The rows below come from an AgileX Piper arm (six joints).
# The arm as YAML. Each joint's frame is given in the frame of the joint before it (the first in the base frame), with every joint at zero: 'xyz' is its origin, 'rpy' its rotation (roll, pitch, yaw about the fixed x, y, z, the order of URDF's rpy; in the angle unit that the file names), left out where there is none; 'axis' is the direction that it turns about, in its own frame. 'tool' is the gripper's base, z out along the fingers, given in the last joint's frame.
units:
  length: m
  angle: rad
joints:
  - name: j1
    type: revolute
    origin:
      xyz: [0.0, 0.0, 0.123]
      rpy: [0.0, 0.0, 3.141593]
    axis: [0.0, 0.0, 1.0]
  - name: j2
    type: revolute
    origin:
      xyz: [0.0, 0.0, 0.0]
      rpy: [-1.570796, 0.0, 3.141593]
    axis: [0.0, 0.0, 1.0]
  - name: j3
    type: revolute
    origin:
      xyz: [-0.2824, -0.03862, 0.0]
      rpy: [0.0, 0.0, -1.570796]
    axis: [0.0, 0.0, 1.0]
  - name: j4
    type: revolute
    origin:
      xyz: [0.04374, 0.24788, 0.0]
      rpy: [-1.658, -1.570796, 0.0]
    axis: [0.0, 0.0, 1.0]
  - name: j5
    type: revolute
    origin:
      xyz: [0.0, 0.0, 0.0]
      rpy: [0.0, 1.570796, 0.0]
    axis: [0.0, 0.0, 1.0]
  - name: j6
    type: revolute
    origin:
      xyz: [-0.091, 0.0, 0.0]
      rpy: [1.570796, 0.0, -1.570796]
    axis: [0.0, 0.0, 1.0]
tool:
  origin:
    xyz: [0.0, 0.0, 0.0]
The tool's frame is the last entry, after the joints.
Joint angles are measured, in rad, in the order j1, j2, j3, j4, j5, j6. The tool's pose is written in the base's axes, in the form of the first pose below.
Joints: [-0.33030 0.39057 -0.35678 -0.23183 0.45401 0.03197]
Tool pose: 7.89 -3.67 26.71 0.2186 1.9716 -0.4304
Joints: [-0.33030 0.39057 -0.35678 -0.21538 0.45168 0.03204]
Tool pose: 7.92 -3.61 26.72 0.2280 1.9681 -0.4136
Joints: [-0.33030 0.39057 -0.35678 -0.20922 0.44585 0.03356]
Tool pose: 7.95 -3.59 26.76 0.2317 1.9616 -0.4064
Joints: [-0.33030 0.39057 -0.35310 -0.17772 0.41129 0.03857]
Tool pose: 8.12 -3.46 26.90 0.2470 1.9277 -0.3716
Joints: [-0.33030 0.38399 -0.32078 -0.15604 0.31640 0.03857]
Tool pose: 8.36 -3.33 26.67 0.2397 1.8585 -0.3494
